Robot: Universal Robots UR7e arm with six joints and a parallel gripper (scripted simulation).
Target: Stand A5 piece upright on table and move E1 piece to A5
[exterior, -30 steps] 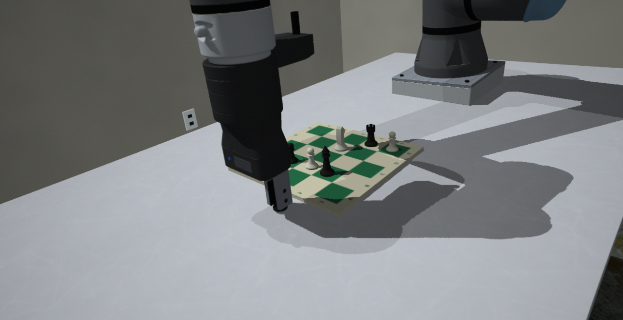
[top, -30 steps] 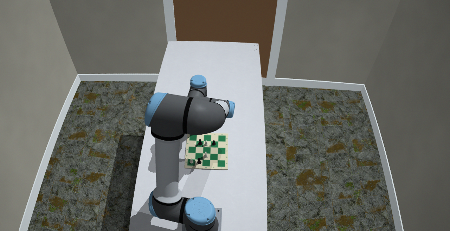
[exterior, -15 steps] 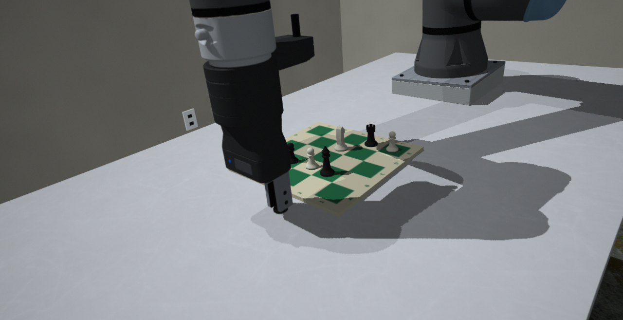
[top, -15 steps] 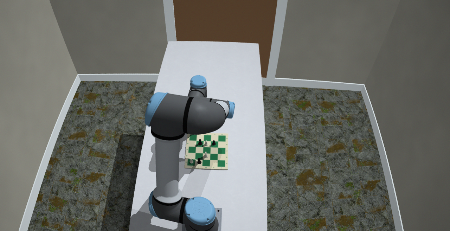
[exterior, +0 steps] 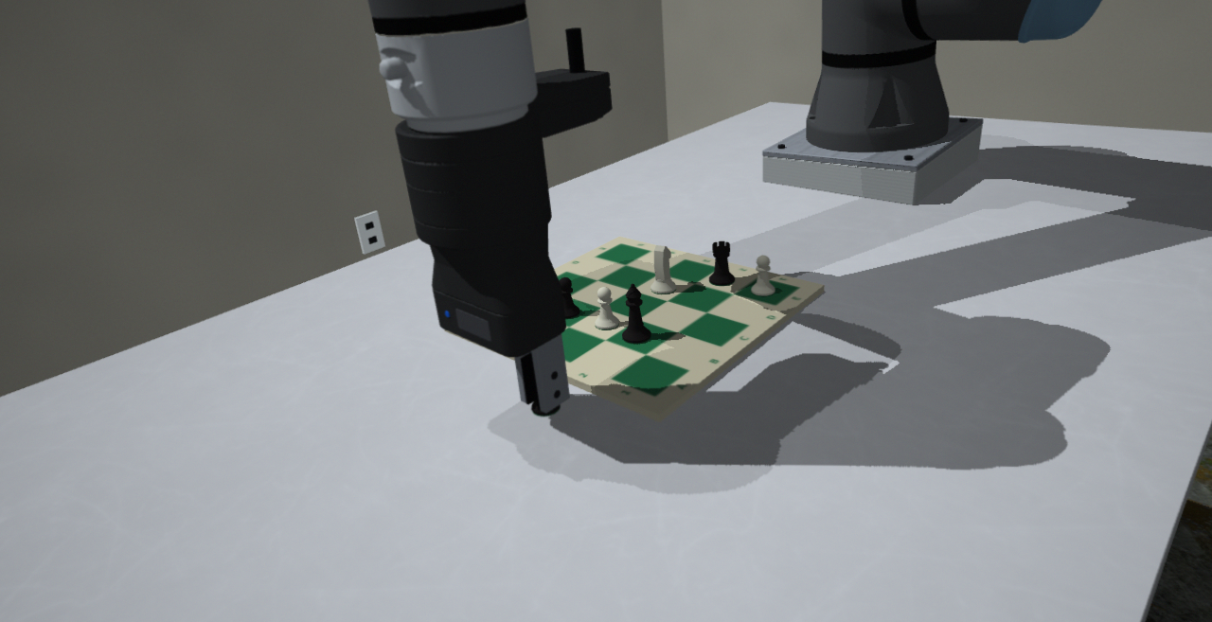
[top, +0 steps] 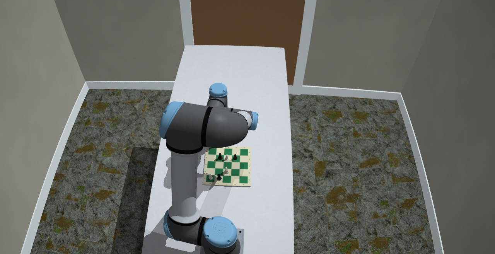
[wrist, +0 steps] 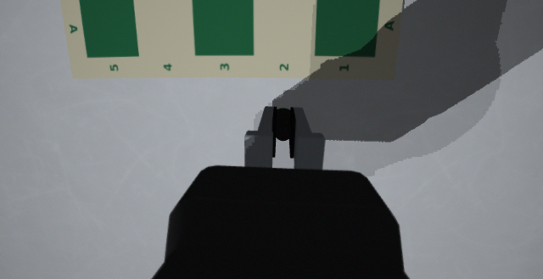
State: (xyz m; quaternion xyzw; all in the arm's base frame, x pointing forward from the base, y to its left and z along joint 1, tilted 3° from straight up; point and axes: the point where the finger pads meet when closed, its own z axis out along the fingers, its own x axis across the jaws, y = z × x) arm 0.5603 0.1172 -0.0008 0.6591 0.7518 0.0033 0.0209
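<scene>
Right now my hand is 170 mm past the white knight and 60 mm to the left of it. Also, from my hand: chessboard (130 mm behind, 60 mm to the right, 20 mm below).
</scene>
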